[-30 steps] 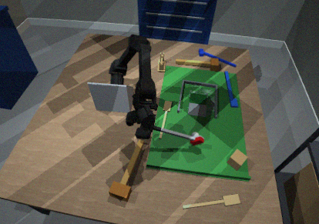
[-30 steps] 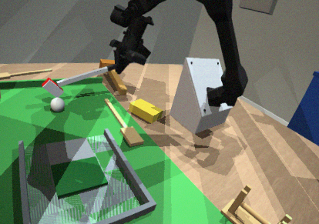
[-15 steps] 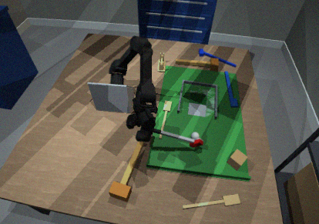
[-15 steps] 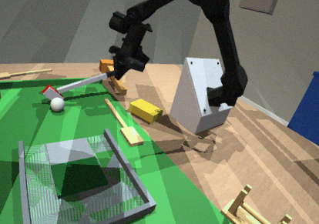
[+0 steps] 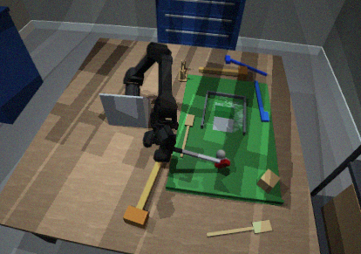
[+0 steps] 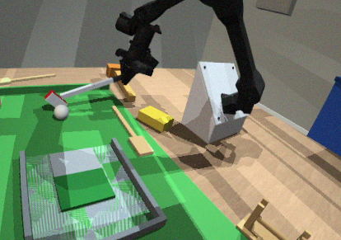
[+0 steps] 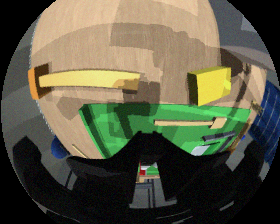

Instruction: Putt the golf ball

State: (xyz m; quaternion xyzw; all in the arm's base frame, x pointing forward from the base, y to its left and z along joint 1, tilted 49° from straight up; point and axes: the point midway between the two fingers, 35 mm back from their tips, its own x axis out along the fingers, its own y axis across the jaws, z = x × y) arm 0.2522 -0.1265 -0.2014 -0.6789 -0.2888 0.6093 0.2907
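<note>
My gripper tip is 13 cm to the right of the yellow block, 7 cm past it and 6 cm above it. Round my gripper tip: tan cube 42 cm ahead, 4 cm below, 2 cm to the right; white golf ball 21 cm ahead, 7 cm to the left, 5 cm below; green mat 25 cm to the left, 22 cm ahead, 8 cm below.
</note>
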